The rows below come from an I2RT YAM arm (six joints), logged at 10 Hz.
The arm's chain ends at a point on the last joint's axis. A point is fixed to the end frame.
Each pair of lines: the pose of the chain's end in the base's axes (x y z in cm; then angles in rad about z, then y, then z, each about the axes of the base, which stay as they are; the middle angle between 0 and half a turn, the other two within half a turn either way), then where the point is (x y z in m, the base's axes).
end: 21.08, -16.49, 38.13, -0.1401, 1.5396, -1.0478
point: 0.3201 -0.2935 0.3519
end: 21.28, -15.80, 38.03, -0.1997, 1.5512, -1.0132
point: 0.3245 -0.2836 0.3472
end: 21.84, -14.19, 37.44, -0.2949, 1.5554, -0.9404
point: 0.3360 -0.2611 0.3381
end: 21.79, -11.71, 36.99, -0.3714, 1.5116, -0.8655
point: 0.3428 -0.2303 0.3391
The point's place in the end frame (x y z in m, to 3 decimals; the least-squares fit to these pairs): 0.030 0.035 0.165
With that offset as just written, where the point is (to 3 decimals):
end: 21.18, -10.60, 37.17, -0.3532, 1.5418, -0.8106
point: 0.343 -0.211 0.336
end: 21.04, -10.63, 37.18, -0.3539, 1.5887, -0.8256
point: 0.338 -0.212 0.329
